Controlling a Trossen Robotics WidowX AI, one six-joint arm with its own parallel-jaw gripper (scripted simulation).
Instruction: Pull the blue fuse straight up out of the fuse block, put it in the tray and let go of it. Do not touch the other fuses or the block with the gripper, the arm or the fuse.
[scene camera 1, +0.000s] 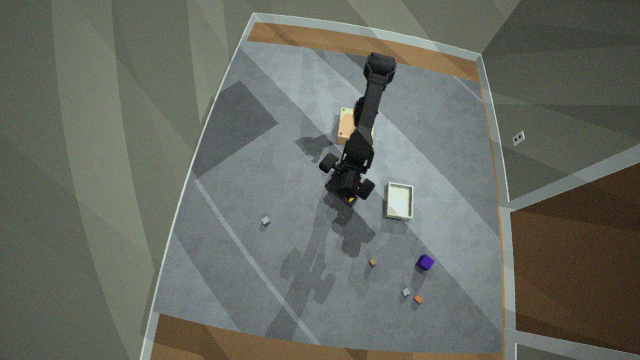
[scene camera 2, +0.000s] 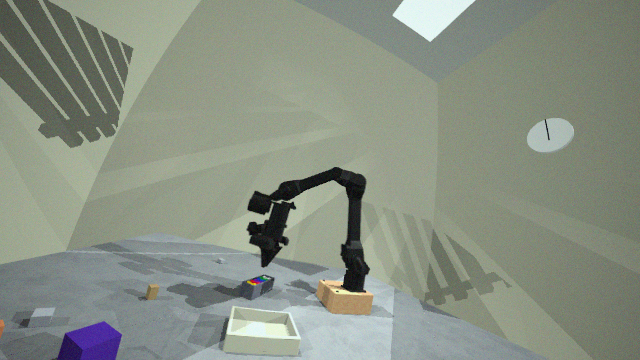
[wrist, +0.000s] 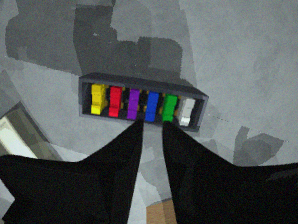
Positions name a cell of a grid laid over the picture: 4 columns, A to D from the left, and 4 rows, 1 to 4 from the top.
Labels:
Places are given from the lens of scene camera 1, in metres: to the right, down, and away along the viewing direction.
my gripper (scene camera 1: C3): 0.08, 0.02, 0.92
cream tray (scene camera 1: C3): 0.31, 0.07, 1.00

